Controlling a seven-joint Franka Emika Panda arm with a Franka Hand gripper.
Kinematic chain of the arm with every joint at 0, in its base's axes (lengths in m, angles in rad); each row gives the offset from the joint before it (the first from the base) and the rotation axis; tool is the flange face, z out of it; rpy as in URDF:
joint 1: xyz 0 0 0.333 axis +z
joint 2: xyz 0 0 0 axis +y
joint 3: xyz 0 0 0.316 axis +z
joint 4: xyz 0.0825 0 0 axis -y
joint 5: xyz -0.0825 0 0.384 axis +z
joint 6: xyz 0 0 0 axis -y
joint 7: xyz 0.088 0 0 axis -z
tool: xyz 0 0 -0.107 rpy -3.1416 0 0
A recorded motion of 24 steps. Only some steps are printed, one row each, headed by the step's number.
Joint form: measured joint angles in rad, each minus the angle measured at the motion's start. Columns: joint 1, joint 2, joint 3, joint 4, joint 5, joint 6, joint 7.
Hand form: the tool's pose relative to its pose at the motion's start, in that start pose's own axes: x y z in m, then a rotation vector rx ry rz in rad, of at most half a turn. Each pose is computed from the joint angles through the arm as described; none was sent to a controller.
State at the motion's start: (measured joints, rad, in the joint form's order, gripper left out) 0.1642 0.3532 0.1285 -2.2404 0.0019 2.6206 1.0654
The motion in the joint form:
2: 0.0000 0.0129 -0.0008 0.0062 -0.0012 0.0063 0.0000
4: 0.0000 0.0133 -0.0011 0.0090 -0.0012 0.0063 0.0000
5: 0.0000 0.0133 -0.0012 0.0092 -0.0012 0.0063 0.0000
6: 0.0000 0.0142 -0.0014 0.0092 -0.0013 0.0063 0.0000
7: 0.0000 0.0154 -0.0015 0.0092 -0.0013 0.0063 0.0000
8: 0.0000 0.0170 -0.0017 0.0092 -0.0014 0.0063 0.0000
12: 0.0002 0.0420 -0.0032 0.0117 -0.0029 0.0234 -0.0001
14: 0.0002 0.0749 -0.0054 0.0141 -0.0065 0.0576 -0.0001
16: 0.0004 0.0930 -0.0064 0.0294 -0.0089 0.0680 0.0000
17: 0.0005 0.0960 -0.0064 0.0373 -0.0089 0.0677 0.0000
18: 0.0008 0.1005 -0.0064 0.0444 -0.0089 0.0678 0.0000
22: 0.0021 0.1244 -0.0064 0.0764 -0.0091 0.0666 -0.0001
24: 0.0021 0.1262 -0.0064 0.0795 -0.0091 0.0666 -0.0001
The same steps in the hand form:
2: 0.0011 -0.0009 0.0043 0.0000 -0.0007 0.0003
4: 0.0018 -0.0018 0.0035 0.0021 0.0005 0.0006
5: 0.0019 -0.0018 0.0034 0.0023 0.0007 0.0007
6: 0.0019 -0.0017 0.0039 0.0015 0.0003 0.0009
7: 0.0019 -0.0015 0.0046 0.0005 -0.0004 0.0010
8: 0.0019 -0.0012 0.0054 -0.0009 -0.0012 0.0012
12: 0.0023 -0.0001 0.0166 -0.0047 -0.0051 0.0022
14: 0.0033 0.0011 0.0306 -0.0006 -0.0043 0.0027
16: 0.0060 -0.0025 0.0345 0.0064 -0.0009 0.0023
17: 0.0073 -0.0049 0.0335 0.0105 0.0010 0.0024
18: 0.0083 -0.0068 0.0336 0.0132 0.0019 0.0024
22: 0.0123 -0.0148 0.0362 0.0205 0.0032 0.0022
24: 0.0128 -0.0156 0.0362 0.0217 0.0037 0.0024

